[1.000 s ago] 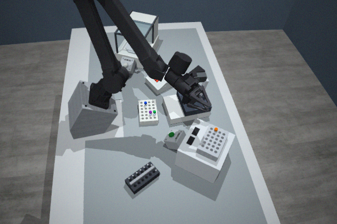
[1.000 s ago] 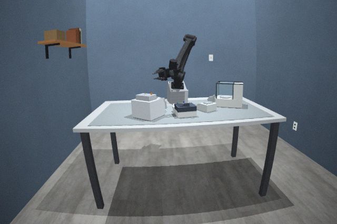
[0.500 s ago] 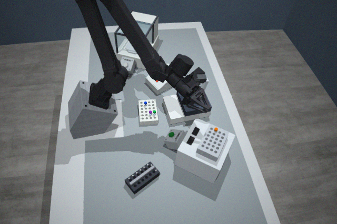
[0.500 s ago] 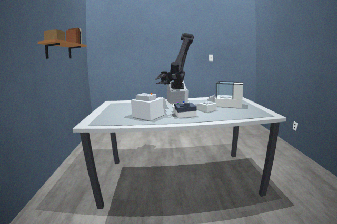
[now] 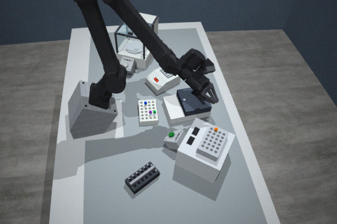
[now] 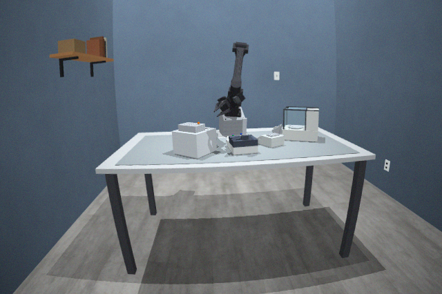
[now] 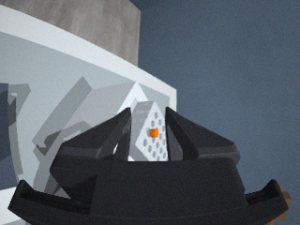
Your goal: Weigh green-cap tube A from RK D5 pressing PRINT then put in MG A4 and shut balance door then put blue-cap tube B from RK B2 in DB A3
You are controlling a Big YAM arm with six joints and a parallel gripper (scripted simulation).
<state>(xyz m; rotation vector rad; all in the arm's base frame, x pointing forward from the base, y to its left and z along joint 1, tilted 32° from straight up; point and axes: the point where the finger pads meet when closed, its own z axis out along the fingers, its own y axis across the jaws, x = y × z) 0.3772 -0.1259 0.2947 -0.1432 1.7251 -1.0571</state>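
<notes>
Now: the balance door 34 cm behind my hand, 50 cm to the left of it and 2 cm below it. From my hand the other things lie so: white tube rack (27 cm behind, 12 cm to the left, 21 cm below); then dry block DB (18 cm behind, 32 cm to the left, 20 cm below); then tube B (28 cm behind, 14 cm to the left, 20 cm below).
</notes>
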